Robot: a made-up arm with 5 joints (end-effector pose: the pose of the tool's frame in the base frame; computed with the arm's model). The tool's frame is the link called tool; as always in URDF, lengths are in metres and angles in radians.
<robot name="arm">
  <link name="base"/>
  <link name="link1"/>
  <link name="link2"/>
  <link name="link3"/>
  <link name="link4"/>
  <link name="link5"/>
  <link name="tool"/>
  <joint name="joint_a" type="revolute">
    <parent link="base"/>
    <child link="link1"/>
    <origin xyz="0.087 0 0.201" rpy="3.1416 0 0"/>
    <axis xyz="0 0 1"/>
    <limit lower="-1.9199" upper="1.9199" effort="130" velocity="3"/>
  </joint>
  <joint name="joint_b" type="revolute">
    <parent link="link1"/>
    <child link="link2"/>
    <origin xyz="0.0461 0.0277 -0.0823" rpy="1.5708 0 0"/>
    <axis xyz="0 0 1"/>
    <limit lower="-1.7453" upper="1.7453" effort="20" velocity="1.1"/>
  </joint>
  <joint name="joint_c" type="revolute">
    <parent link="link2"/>
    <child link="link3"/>
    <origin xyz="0.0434 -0.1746 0"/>
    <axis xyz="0 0 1"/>
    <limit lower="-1.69" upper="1.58" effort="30" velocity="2.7"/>
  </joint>
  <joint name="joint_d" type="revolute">
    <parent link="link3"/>
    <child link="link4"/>
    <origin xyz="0.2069 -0.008 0"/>
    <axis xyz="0 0 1"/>
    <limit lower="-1.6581" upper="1.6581" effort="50" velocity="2.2"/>
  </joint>
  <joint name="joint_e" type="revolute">
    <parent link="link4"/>
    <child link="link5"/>
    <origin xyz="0.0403 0 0.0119" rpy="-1.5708 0 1.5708"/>
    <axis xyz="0 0 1"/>
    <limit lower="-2.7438" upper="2.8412" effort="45" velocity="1"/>
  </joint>
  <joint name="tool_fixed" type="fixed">
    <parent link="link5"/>
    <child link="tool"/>
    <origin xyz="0 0 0" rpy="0 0 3.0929"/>
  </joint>
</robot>
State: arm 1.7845 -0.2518 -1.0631 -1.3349 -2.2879
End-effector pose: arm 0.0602 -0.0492 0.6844 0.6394 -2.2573 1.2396
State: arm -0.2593 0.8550 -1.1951 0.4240 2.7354
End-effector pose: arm 0.5152 0.0973 0.4383 -1.9059 -0.7111 2.2019
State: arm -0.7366 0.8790 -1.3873 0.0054 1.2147
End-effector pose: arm 0.4090 0.2707 0.4884 -0.4879 -2.2375 1.1024
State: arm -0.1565 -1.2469 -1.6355 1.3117 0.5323
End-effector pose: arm -0.2144 -0.0636 0.4656 -0.5115 -3.0996 0.0000
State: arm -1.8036 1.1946 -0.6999 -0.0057 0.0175
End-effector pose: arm -0.0005 0.4375 0.1970 0.9710 -0.7434 1.5772
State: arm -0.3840 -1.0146 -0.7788 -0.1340 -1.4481
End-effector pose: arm -0.0432 -0.0697 0.6501 -2.2832 1.6661 -0.2690
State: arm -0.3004 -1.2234 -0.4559 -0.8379 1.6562
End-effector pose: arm -0.0672 -0.0643 0.6119 1.4632 1.9106 1.0051
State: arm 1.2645 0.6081 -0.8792 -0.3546 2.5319
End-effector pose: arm 0.1960 -0.3970 0.4885 -2.1770 0.6807 0.6673
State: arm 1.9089 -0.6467 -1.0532 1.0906 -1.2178
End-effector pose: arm 0.0807 0.0298 0.6760 0.8751 2.6300 1.4454
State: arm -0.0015 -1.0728 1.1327 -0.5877 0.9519
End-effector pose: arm 0.2423 -0.0156 0.4207 -0.9350 -1.9313 0.5389
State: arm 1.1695 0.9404 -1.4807 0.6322 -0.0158
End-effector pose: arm 0.2389 -0.3985 0.4607 -0.8190 -1.3283 -0.9900
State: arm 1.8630 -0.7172 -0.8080 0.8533 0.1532
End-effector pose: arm 0.0727 0.0074 0.6755 -2.0136 -1.3396 -0.8986
